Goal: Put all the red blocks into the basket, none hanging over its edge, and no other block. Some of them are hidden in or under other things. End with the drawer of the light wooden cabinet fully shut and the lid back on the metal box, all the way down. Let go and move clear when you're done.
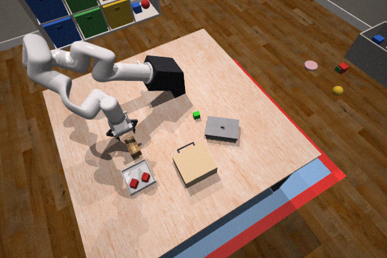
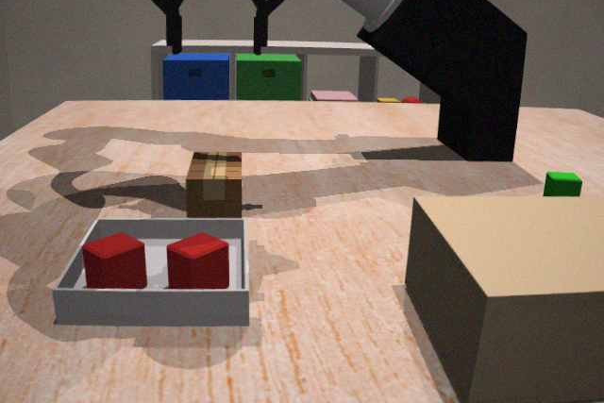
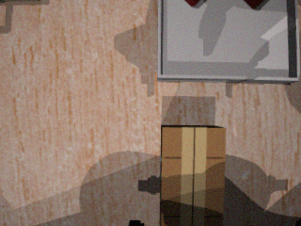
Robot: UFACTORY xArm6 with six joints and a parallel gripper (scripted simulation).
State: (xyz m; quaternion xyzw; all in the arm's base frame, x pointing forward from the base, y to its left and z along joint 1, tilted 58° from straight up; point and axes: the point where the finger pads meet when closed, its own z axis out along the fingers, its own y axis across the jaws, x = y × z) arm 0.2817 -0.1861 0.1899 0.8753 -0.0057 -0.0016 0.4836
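Now: the cardboard box 150 mm below my hand. The rest, counted from my hand: drawer: 260 mm ahead, 250 mm to the left, 150 mm below; then light wooden cabinet: 270 mm ahead, 250 mm to the left, 150 mm below; then grey basket: 170 mm ahead, 40 mm to the right, 170 mm below.
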